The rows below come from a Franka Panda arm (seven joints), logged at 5 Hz.
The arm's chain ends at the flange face. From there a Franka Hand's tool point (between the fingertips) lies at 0.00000 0.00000 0.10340 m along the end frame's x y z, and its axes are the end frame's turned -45 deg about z.
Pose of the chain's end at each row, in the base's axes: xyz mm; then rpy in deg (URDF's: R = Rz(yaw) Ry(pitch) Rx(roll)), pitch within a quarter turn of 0, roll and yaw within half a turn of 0:
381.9, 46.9, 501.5, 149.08, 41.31, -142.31
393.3, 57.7, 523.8, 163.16, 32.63, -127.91
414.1, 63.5, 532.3, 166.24, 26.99, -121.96
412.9, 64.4, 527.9, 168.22, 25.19, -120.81
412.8, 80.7, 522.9, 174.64, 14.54, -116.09
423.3, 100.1, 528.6, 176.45, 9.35, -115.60
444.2, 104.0, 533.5, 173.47, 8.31, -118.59
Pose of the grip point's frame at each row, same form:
395.8, 124.7, 434.9, -163.26, 47.71, -77.96
402.5, 118.2, 440.5, -165.48, 33.63, -73.54
417.4, 115.2, 442.8, -168.82, 28.08, -70.84
416.8, 112.2, 436.3, -169.12, 25.57, -70.69
415.5, 108.2, 423.2, -173.28, 13.97, -69.58
424.8, 118.0, 426.8, -175.84, 9.10, -69.98
441.0, 122.7, 431.8, -178.68, 10.47, -72.99

